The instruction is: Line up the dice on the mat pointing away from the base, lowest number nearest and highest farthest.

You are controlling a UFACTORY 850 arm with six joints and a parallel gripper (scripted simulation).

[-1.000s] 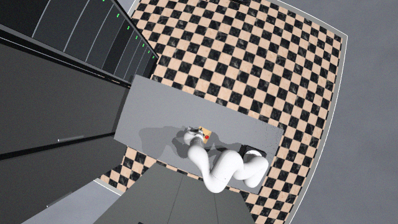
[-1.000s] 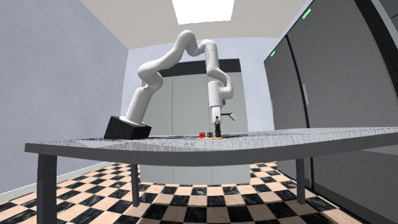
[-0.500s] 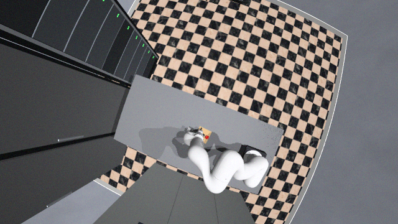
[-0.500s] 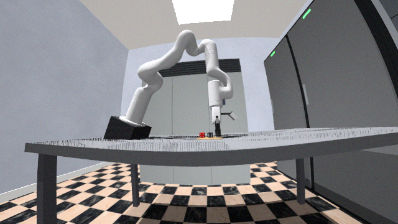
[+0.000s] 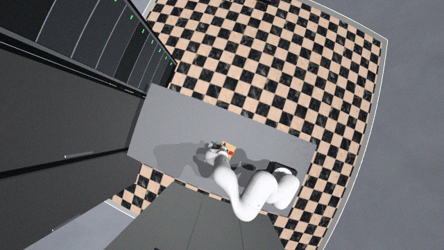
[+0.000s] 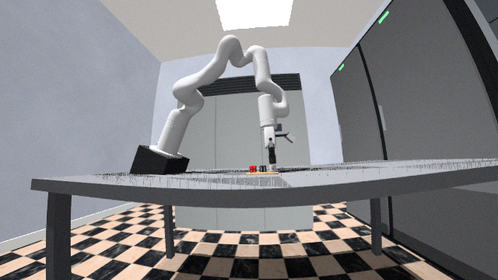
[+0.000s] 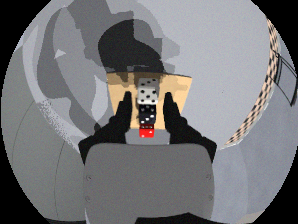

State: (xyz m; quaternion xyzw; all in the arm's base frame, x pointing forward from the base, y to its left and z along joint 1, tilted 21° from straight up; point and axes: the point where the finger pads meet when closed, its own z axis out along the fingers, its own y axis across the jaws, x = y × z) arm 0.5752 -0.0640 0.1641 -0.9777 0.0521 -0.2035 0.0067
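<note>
Now: hand 40 mm above the white die. Also, from my hand: tan mat (50 mm behind, 10 mm to the left, 60 mm below); red die (90 mm behind, 10 mm to the left, 40 mm below); black die (50 mm behind, 10 mm to the left, 40 mm below).
</note>
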